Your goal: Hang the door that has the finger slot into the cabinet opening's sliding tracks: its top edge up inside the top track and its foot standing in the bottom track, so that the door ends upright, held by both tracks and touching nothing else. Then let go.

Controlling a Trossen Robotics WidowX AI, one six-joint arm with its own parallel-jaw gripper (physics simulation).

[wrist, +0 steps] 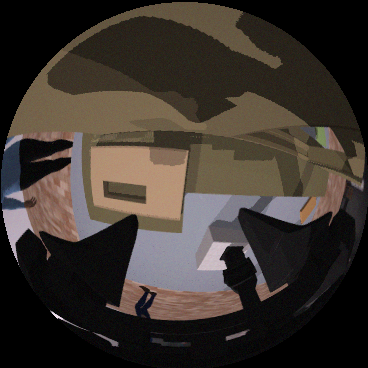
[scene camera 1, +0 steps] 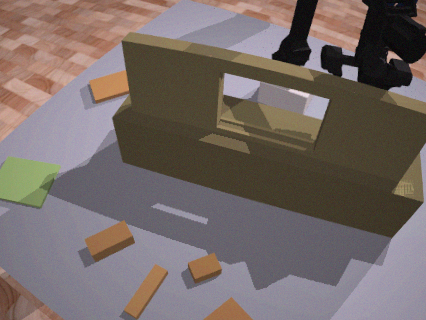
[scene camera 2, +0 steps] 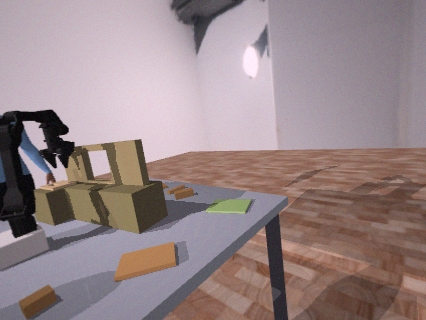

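Seen in the pictures: gripper, fingertip midpoint: [wrist: 188,217] [scene camera 2: 61,168]; arm's base, origin of the base link: [wrist: 231,252] [scene camera 2: 24,231].
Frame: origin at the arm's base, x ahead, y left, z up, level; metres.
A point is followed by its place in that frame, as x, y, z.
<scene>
The door with the finger slot [scene camera 2: 57,185] {0.183, 0.228, 0.101} [wrist: 167,182] {0.211, 0.229, 0.098} is a tan panel lying flat on a low olive block on the robot's side of the cabinet, apart from my fingers. The olive cabinet [scene camera 1: 170,75] {0.383, -0.148, 0.212} [scene camera 2: 134,162] {0.360, -0.229, 0.185} [wrist: 260,177] stands upright. Its rectangular opening shows in scene camera 1, with long ridges along the lower edge; the top track is hard to make out. My gripper [scene camera 2: 59,162] {0.210, 0.204, 0.183} [wrist: 188,217] {0.210, 0.204, 0.183} is open and empty, above and beside the block. Part of the arm is hidden behind the cabinet wall in scene camera 1.
Orange blocks [scene camera 1: 110,241] {0.653, -0.152, -0.044} [scene camera 1: 205,267] {0.602, 0.053, -0.049} [scene camera 1: 146,291] {0.705, -0.028, -0.059} lie on the cabinet's far side. An orange slab [scene camera 1: 110,86] {0.218, -0.497, -0.065} [scene camera 2: 147,261] {0.185, -0.508, -0.065} lies off one end. A green square [scene camera 1: 25,180] {0.627, -0.474, -0.071} [scene camera 2: 230,205] {0.626, -0.494, -0.071} lies near the table edge. The arm's pale base [scene camera 2: 22,249] {-0.025, -0.062, -0.041} stands on the table.
</scene>
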